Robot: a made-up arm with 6 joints. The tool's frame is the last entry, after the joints.
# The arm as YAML. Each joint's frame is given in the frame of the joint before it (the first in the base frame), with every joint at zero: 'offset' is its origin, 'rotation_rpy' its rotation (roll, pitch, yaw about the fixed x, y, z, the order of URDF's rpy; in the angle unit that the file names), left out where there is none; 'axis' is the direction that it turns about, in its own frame. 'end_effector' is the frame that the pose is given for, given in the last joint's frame.
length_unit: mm
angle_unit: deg
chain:
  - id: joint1
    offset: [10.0, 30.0, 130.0]
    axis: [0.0, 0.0, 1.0]
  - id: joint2
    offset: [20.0, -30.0, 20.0]
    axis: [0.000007, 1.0, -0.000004]
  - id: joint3
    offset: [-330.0, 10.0, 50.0]
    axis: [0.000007, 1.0, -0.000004]
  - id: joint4
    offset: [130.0, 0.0, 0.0]
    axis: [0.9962, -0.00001, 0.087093]
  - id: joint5
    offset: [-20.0, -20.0, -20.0]
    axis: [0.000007, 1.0, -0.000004]
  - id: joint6
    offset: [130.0, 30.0, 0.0]
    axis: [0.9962, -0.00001, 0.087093]
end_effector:
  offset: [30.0, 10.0, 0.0]
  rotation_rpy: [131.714, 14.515, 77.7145]
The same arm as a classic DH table. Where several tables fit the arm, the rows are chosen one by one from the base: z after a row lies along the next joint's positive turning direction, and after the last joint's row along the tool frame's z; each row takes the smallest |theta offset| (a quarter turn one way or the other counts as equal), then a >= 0, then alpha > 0; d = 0 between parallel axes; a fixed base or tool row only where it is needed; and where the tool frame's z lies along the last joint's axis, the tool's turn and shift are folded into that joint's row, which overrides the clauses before.
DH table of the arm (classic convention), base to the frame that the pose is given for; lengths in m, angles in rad. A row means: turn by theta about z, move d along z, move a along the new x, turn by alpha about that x. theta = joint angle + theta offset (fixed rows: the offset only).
base (fixed): a 0.0316  alpha 0  d 0  theta0 1.249
joint1: a 0.02  alpha -1.5708  d 0.15  theta0 -1.249
joint2: a -0.3338  alpha 0  d 0  theta0 0.1504
joint3: a 0.0113  alpha 1.5708  d -0.02  theta0 1.3332
joint4: a 0.0182  alpha -1.5708  d 0.1078  theta0 0
joint5: a 0.0113  alpha 1.5708  d 0.01  theta0 0
joint6: a 0.0102  alpha 0.8826  d 0.1609  theta0 1.1411
tool (fixed): a 0  alpha 0  d -0.0023  theta0 0.2397

